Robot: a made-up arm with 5 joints.
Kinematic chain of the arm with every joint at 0, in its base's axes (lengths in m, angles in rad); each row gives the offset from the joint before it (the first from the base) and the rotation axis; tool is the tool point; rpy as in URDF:
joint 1: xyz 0.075 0 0.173 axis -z
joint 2: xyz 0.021 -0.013 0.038 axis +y
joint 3: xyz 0.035 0 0.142 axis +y
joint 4: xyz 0.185 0 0.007 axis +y
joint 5: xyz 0.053 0.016 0 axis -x
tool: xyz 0 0 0 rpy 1.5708 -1.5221 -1.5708
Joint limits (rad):
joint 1: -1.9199..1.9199
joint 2: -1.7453..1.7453
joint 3: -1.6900..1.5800
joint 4: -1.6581..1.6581
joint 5: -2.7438..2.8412
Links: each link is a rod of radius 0.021 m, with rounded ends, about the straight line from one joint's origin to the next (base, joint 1, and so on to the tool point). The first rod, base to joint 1, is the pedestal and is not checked.
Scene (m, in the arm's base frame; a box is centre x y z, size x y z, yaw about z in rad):
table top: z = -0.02
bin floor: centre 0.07 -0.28 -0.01 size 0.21 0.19 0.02 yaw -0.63
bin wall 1: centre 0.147 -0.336 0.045 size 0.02 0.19 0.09 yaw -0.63
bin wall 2: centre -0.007 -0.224 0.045 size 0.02 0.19 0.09 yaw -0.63
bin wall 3: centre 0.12 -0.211 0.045 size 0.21 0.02 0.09 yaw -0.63
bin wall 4: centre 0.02 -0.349 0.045 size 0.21 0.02 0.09 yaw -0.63
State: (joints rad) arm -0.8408 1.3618 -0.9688 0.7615 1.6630
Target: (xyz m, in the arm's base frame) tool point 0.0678 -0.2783 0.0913
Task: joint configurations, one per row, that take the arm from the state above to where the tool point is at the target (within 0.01 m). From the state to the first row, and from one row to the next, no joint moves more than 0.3 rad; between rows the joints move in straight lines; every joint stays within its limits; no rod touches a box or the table.
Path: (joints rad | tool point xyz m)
1: -0.5688 1.2787 -0.8744 0.8376 1.6630 | 0.3742 0.1948 0.1019
2: -0.2967 1.1956 -0.7800 0.9136 1.6630 | 0.4095 0.1054 0.1107
3: -0.0247 1.1124 -0.6856 0.9897 1.6630 | 0.4181 0.0115 0.1199
4: 0.2473 1.0293 -0.5911 1.0658 1.6630 | 0.4003 -0.0790 0.1292
5: 0.5193 0.9462 -0.4967 1.1418 1.6630 | 0.3588 -0.1588 0.1386
6: 0.7914 0.8631 -0.4023 1.2179 1.6630 | 0.2984 -0.2218 0.1480
7: 1.0634 0.7800 -0.3079 1.2939 1.6630 | 0.2251 -0.2637 0.1574
8: 1.3354 0.6969 -0.2135 1.3700 1.6630 | 0.1458 -0.2825 0.1667
9: 1.6074 0.6137 -0.1191 1.4461 1.6630 | 0.0678 -0.2783 0.1759
10: 1.6074 0.8030 -0.1851 1.3503 1.6630 | 0.0677 -0.2817 0.1341
11: 1.6074 0.9924 -0.2512 1.2546 1.6630 | 0.0678 -0.2783 0.0913

